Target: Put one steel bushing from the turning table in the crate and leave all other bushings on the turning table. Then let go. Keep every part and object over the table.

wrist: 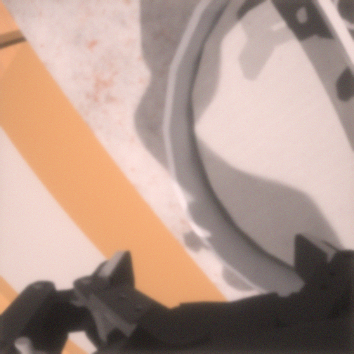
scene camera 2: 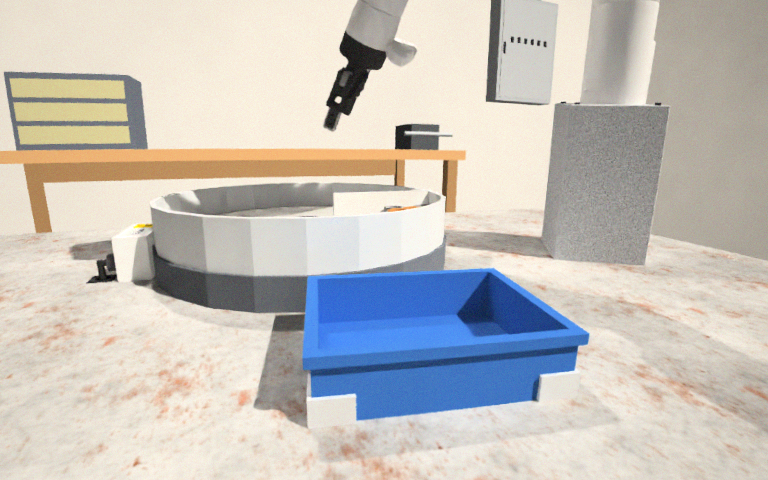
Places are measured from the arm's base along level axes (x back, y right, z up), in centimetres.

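Where they show: gripper, between the fingertips: [scene camera 2: 336, 120]; arm's base, origin of its link: [scene camera 2: 610, 104].
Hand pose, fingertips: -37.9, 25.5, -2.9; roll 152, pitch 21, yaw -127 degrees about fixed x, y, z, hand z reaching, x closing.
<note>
Each offset is from my fingertips to the top centre of the thing, as dx, dy, dz. "spot": to the spot under its first point.
The turning table [scene camera 2: 277, 246] [wrist: 179, 125] is a round drum with a high pale wall on a dark base, behind and left of the crate. Inside it, a small grey rounded part @[+4.3, -16.7, -13.9] [scene camera 2: 393, 208] and an orange part @[+7.4, -15.8, -13.9] [scene camera 2: 408, 208] show over the wall at the right; I cannot tell whether the grey one is a steel bushing. Most of its floor is hidden in the scene view. The blue crate @[-6.6, -43.6, -16.7] [scene camera 2: 447, 352] stands in front; no part shows in its visible inside. My gripper [scene camera 2: 331, 126] [wrist: 215, 261] is open and empty, high above the turning table, tilted down to the left.
A white box with a yellow top @[-31.6, -8.1, -15.9] [scene camera 2: 133, 253] stands against the drum's left side. A white upright divider @[spot: +0.4, -11.6, -13.4] [scene camera 2: 362, 203] stands inside the drum. White corner brackets @[spot: -16.0, -48.7, -20.6] [scene camera 2: 331, 410] hold the crate. A grey pedestal [scene camera 2: 603, 186] stands at the right, and a wooden bench [scene camera 2: 226, 155] is behind.
</note>
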